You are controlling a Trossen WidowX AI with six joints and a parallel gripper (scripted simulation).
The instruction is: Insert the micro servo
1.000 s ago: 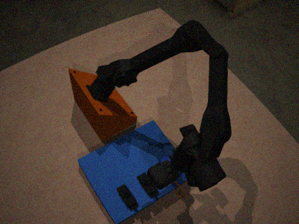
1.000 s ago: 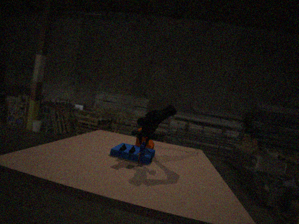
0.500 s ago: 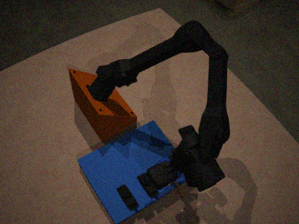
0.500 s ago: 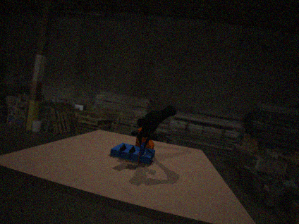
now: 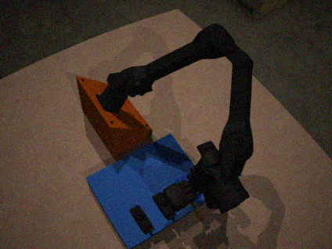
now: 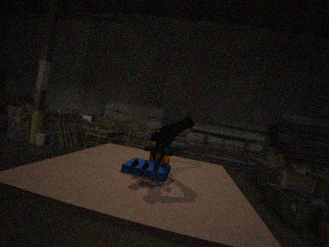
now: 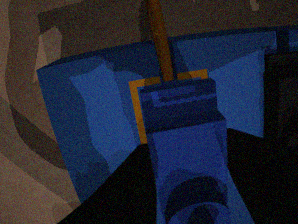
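Right now my gripper tip is 120 mm past the blue robot deck, 80 mm to the left of it and 70 mm above it.
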